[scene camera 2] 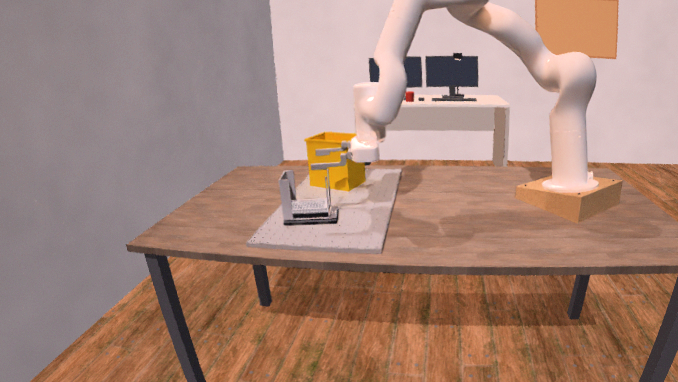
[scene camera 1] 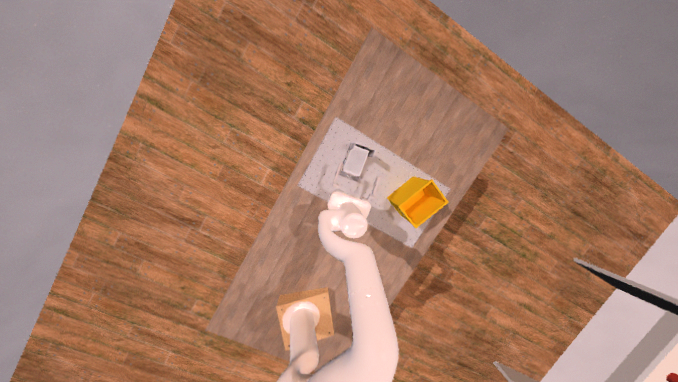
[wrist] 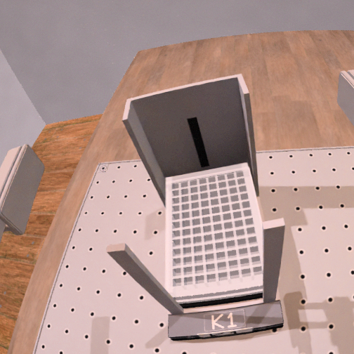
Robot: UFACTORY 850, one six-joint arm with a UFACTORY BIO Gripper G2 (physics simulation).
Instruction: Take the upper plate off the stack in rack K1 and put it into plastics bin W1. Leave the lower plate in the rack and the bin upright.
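Note:
The upper plate (scene camera 1: 355,161) (scene camera 2: 308,205) (wrist: 215,230) is a white grid-topped plate lying flat low in grey rack K1 (scene camera 1: 352,177) (scene camera 2: 286,200) (wrist: 160,135). The rack has a tall back wall with a dark slot and two slim front posts. The lower plate is largely hidden under the upper one. My gripper (scene camera 2: 314,159) (wrist: 183,142) is wide open and empty. It points level towards the rack and hangs above the plate at about the height of the rack's top. The yellow bin W1 (scene camera 1: 407,191) (scene camera 2: 324,172) stands upright, open at the top.
A perforated pale board (scene camera 1: 325,145) (scene camera 2: 360,240) (wrist: 120,210) lies under rack and bin on the wooden table (scene camera 1: 395,75) (scene camera 2: 450,240) (wrist: 295,100). The arm's wooden base block (scene camera 1: 325,310) (scene camera 2: 600,200) stands at the table's other end. The bin stands beyond the rack in scene camera 2.

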